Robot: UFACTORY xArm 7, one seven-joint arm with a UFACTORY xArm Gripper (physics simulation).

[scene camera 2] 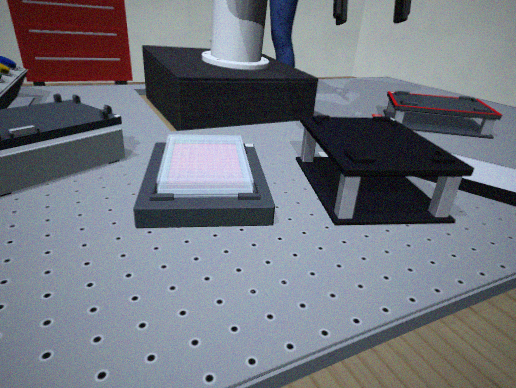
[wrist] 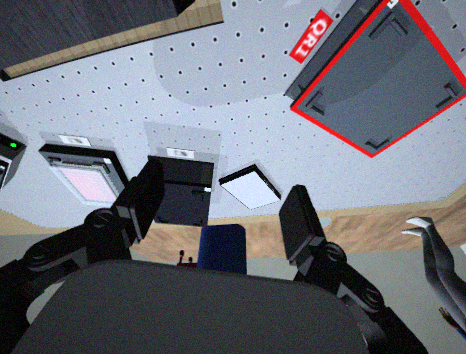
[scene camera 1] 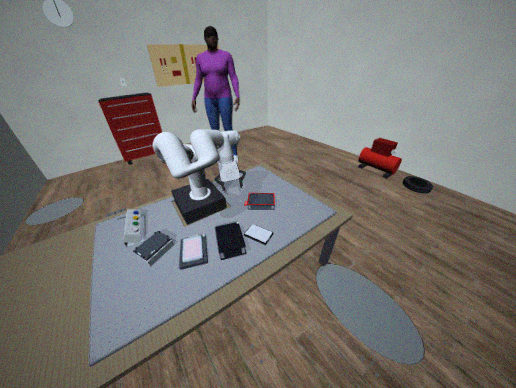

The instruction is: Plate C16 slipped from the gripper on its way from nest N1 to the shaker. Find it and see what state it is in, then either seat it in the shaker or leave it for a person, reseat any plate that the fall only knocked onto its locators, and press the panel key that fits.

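Frame: origin at the arm's base, x ahead, y left, z up, level; metres.
Where they show: gripper, fingertip midpoint: (scene camera 2: 370, 23) (wrist: 226, 188) (scene camera 1: 233, 189); arm's base, origin of the base link: (scene camera 2: 235, 62) (scene camera 1: 200, 194).
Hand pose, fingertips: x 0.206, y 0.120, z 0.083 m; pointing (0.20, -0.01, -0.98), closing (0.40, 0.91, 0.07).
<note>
Things, the pixels of their centre, and the offset from my fingertips. "spot": a spot on its surface instead.
- QR1, body centre: (wrist: 373, 92) (scene camera 2: 436, 111) (scene camera 1: 261, 200) dx +0.038, dy +0.166, dz -0.139 m
- black raised nest N1, body centre: (scene camera 2: 368, 160) (wrist: 181, 197) (scene camera 1: 230, 239) dx +0.184, dy -0.154, dz -0.129 m
- clear plate with pink wells, body centre: (scene camera 2: 205, 158) (wrist: 90, 188) (scene camera 1: 192, 247) dx +0.113, dy -0.318, dz -0.128 m
- low dark nest, body centre: (scene camera 2: 205, 175) (wrist: 95, 180) (scene camera 1: 193, 250) dx +0.113, dy -0.318, dz -0.148 m
- shaker, surface spot: (scene camera 2: 50, 120) (scene camera 1: 156, 244) spot: dx +0.007, dy -0.447, dz -0.107 m
- button panel, body centre: (scene camera 1: 132, 225) dx -0.234, dy -0.518, dz -0.120 m
- low white-topped block, body centre: (scene camera 2: 475, 175) (wrist: 251, 190) (scene camera 1: 258, 233) dx +0.227, dy -0.011, dz -0.154 m
My gripper (scene camera 1: 232, 188) (scene camera 2: 371, 21) (wrist: 226, 188) is open and empty, high above the table near the red-rimmed stand QR1 (scene camera 1: 261, 200) (scene camera 2: 445, 104) (wrist: 385, 80), whose top is bare. The black raised nest N1 (scene camera 1: 230, 240) (scene camera 2: 385, 145) (wrist: 184, 202) has no plate on top. A clear plate with pink wells (scene camera 1: 193, 248) (scene camera 2: 205, 165) (wrist: 87, 184) lies in a low dark nest (scene camera 1: 182, 265) (scene camera 2: 205, 217) (wrist: 119, 167); whether it is fully seated I cannot tell. The shaker (scene camera 1: 154, 246) (scene camera 2: 50, 120) has a bare deck. I cannot identify plate C16 in these views.
The button panel (scene camera 1: 134, 225) stands by the shaker. A low white-topped block (scene camera 1: 258, 233) (scene camera 2: 492, 172) (wrist: 250, 187) lies beside N1. The arm's black base (scene camera 1: 198, 205) (scene camera 2: 240, 100) is behind the nests. A person in purple (scene camera 1: 215, 75) stands behind the table; another's grey legs (wrist: 437, 260) show in the wrist view.
</note>
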